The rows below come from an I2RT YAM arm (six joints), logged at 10 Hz.
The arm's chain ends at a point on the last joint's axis. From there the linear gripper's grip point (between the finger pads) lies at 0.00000 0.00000 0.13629 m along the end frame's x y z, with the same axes.
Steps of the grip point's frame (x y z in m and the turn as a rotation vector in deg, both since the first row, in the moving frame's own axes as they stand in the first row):
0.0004, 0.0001, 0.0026, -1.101, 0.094, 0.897
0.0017, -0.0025, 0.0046, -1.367, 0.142, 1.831
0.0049, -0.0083, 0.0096, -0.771, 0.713, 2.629
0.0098, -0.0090, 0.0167, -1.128, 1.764, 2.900
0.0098, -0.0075, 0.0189, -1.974, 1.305, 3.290
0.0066, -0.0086, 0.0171, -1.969, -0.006, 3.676
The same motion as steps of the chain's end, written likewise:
0.0002, -0.0025, 0.0026, -1.101, 0.094, 0.897
0.0014, -0.0058, 0.0046, -1.367, 0.142, 1.831
0.0032, -0.0102, 0.0096, -0.771, 0.713, 2.629
0.0057, -0.0118, 0.0168, -1.128, 1.764, 2.900
0.0068, -0.0123, 0.0190, -1.974, 1.305, 3.290
0.0068, -0.0133, 0.0172, -1.969, -0.006, 3.676

